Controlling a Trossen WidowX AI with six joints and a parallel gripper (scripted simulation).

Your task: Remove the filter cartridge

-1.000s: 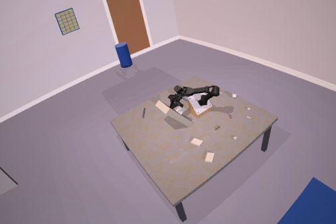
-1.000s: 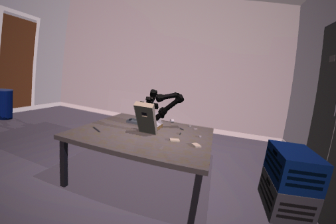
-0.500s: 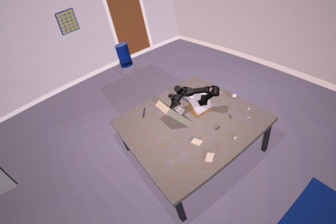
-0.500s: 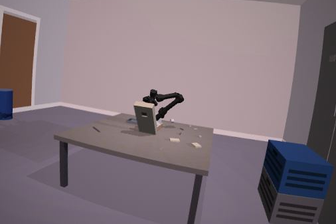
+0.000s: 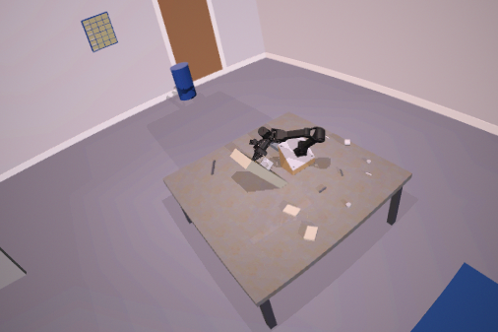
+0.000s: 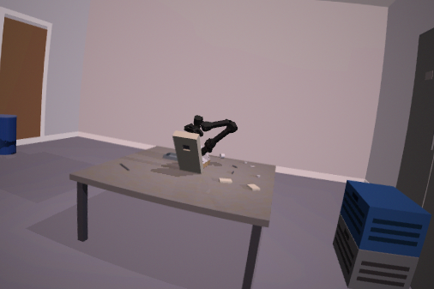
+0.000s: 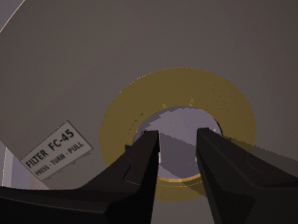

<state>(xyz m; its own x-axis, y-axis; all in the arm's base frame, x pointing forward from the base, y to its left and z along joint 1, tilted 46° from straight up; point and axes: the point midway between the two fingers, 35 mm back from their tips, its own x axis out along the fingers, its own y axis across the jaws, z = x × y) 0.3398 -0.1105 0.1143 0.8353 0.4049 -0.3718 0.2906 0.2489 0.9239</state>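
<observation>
Now: gripper tip 10 mm short of the white round filter cartridge and 10 mm above it. The rest, counted from my gripper tip: service panel (80 mm below, 40 mm behind); shallow grey tray (430 mm behind, 290 mm to the right, 240 mm below).
</observation>
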